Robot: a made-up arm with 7 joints. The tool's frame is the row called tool.
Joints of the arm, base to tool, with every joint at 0 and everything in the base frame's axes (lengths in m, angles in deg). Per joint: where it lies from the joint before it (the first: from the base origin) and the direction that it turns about. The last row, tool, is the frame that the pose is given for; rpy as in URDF.
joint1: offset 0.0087 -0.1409 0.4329 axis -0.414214 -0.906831 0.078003
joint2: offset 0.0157 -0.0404 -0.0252 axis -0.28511 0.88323 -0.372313
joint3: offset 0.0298 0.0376 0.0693 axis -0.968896 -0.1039 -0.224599
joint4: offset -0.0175 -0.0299 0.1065 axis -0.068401 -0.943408 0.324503
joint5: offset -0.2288 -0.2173 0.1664 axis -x
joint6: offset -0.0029 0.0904 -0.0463 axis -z
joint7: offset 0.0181 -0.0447 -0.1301 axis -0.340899 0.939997 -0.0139
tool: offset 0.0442 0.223 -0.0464 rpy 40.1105 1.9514 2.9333
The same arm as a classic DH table. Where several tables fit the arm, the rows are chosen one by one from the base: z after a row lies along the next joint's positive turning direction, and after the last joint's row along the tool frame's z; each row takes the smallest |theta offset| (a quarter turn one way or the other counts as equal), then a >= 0, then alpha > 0; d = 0 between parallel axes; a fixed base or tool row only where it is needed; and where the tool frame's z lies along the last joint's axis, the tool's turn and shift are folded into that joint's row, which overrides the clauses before.
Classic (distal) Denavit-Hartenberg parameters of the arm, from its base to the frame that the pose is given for. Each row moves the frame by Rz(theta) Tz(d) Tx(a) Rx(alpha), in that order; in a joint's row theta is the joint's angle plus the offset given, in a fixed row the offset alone. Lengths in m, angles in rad.
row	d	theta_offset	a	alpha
base (fixed)	0.4232	-0.4285	0.0665	1.4927
joint1	0.1376	-1.1013	0.0386	2.3630
joint2	-0.0090	0.1510	-0.0679	-1.2994
joint3	-0.0616	0.0246	-0.0914	-1.4793
joint4	0.3251	-0.2498	-0.0867	1.5023
joint5	0.2139	1.2395	-0.0904	1.5708
joint6	0.1771	1.2229	-0.0018	-1.5569
joint7	0.0916	-0.2130	-0.1057	-2.2579
tool (fixed)	-0.0874	2.7547	0.0000	0.0000

